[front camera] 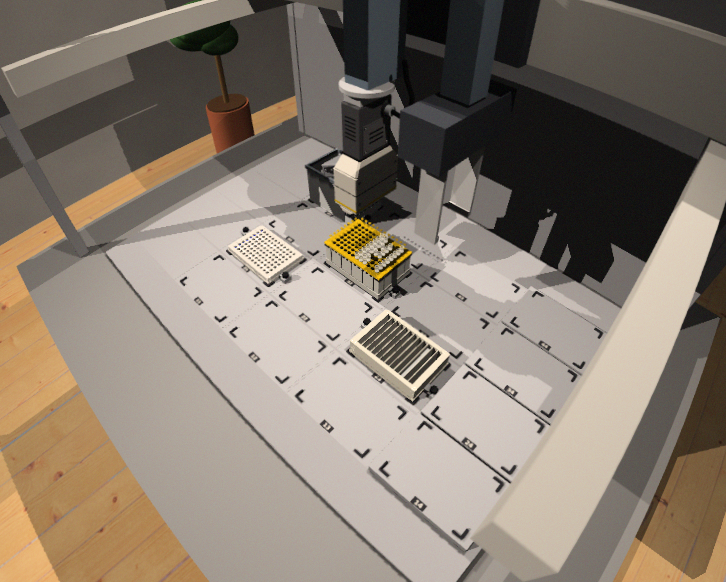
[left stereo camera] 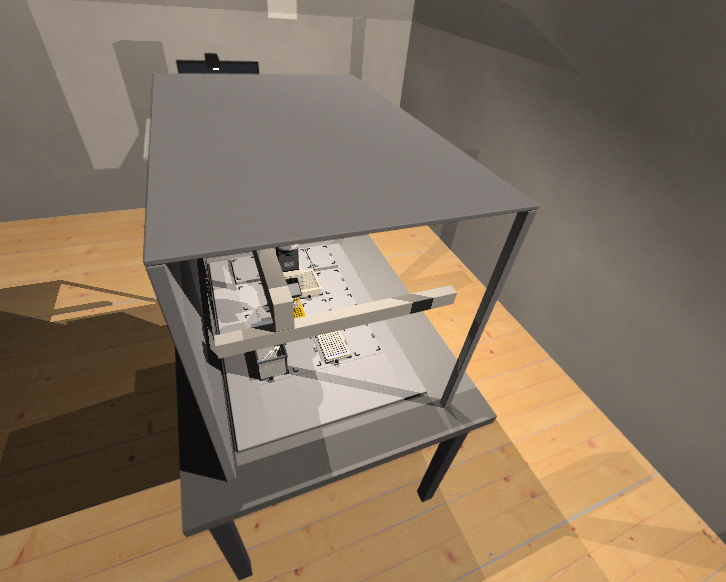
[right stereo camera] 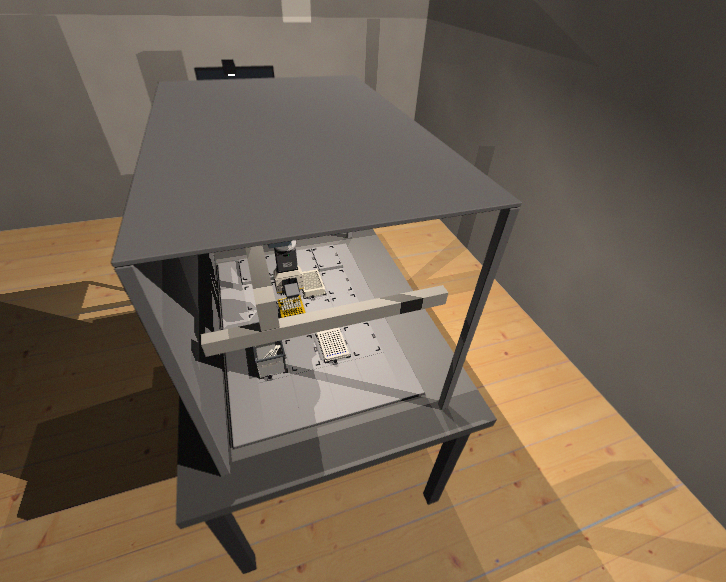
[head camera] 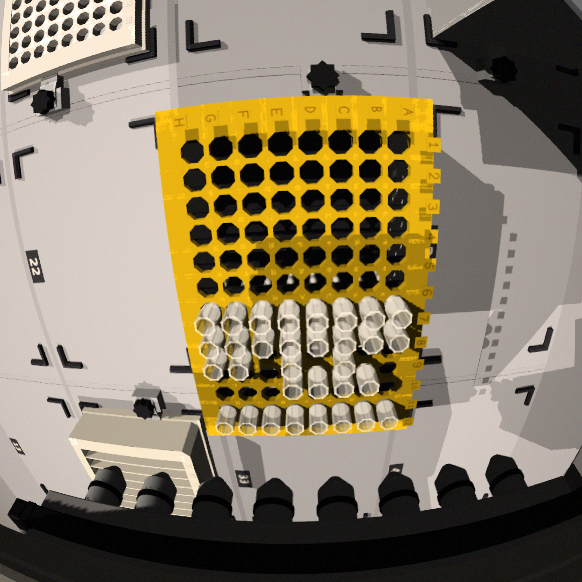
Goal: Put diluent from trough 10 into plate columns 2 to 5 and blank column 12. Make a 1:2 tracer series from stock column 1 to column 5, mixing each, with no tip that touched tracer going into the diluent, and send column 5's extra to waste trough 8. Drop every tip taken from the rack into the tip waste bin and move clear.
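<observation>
The pipetting head [front camera: 364, 181] is just behind the tip rack in the front view. Its eight black nozzles [head camera: 336, 499] are bare. The yellow tip rack [head camera: 179, 217] [right stereo camera: 291, 307] has empty holes in columns 1 to 6; clear tips stand in higher columns, with gaps. The parked plate gripper [front camera: 445, 221] hangs beside the head, paddles apart and empty. The white plate [front camera: 247, 266] [head camera: 70, 62] [left stereo camera: 332, 344] shows blue at its column 1 end. The cream trough block [front camera: 378, 374] [head camera: 135, 434] stands past the rack; liquid levels cannot be told. The tip waste bin [front camera: 319, 183] [left stereo camera: 272, 366] holds loose tips.
Black clamp knobs, such as one [head camera: 323, 76] by the rack, stand beside the labware. Black corner brackets mark numbered deck sites. A cream beam [left stereo camera: 345, 316] crosses above the deck, and a grey enclosure roof [left stereo camera: 315, 163] [right stereo camera: 303, 157] covers part of it.
</observation>
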